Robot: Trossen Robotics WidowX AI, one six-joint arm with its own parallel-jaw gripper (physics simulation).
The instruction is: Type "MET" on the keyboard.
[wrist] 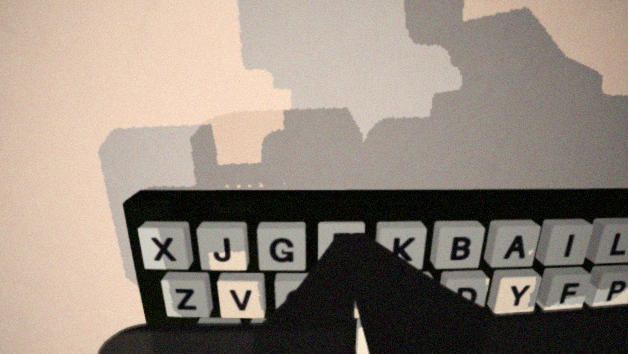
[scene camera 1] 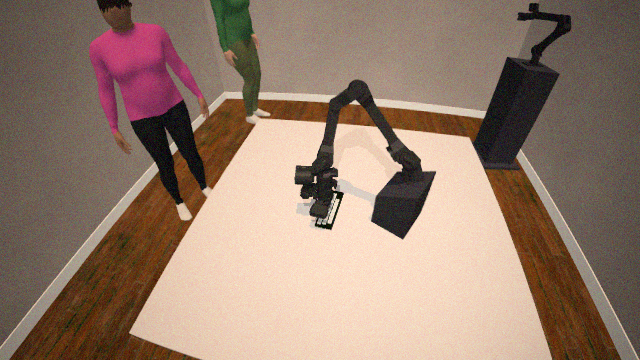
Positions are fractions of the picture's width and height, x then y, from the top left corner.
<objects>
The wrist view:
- gripper: 0.56,0.70
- black keyboard: 0.77,0.58
</objects>
